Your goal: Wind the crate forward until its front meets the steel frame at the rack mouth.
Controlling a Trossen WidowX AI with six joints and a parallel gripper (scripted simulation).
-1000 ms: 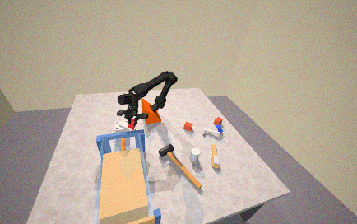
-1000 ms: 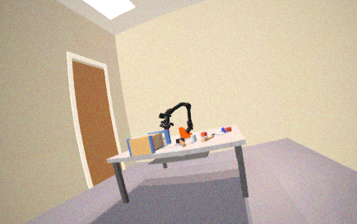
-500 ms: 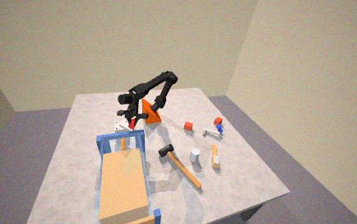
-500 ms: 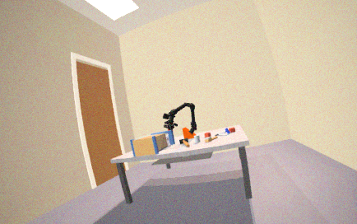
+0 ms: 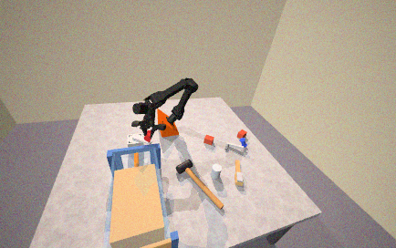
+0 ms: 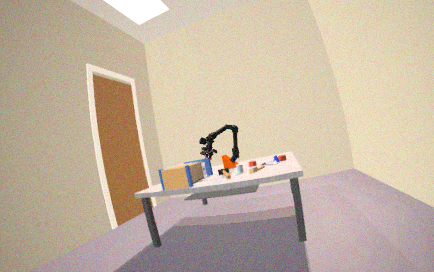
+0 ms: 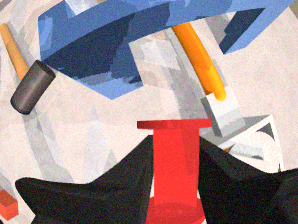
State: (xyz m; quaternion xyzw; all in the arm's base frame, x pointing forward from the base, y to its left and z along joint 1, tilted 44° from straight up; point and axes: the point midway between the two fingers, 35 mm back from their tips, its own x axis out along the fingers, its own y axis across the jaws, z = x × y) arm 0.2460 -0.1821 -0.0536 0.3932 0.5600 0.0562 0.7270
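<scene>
The red-handled winch handle is 40 mm behind my gripper tip, 20 mm to the right of it and 30 mm below it. Also, from my gripper tip: red grip (10 mm behind, 10 mm to the left); frame (90 mm ahead, 70 mm to the right, 30 mm below); grey hand winch (90 mm behind, 80 mm to the right, 100 mm below).
</scene>
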